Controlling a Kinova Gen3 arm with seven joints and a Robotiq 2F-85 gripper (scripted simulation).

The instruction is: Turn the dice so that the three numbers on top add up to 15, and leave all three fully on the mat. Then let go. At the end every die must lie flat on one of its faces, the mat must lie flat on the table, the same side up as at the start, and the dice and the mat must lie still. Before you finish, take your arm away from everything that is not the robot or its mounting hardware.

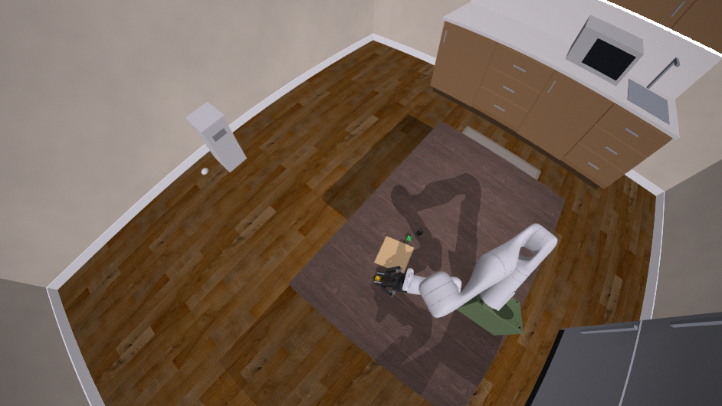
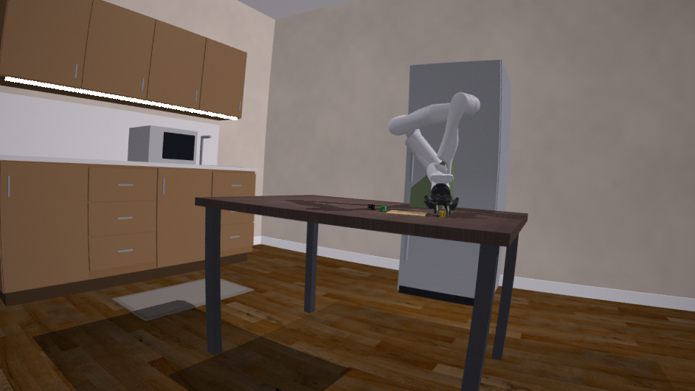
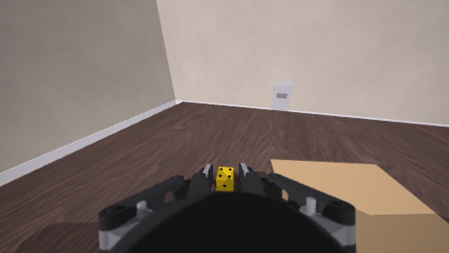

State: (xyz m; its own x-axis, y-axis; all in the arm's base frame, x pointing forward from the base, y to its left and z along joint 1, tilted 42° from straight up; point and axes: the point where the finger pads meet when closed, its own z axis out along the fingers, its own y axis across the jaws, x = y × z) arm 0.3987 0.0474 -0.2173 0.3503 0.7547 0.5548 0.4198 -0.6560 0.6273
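My hand is 1 cm short of the yellow die and 1 cm above it. From my hand the other things lie so: black die 1 cm ahead, 30 cm to the right, 1 cm below; green die 3 cm ahead, 23 cm to the right, 1 cm below; tan mat 2 cm ahead, 13 cm to the right, 2 cm below.
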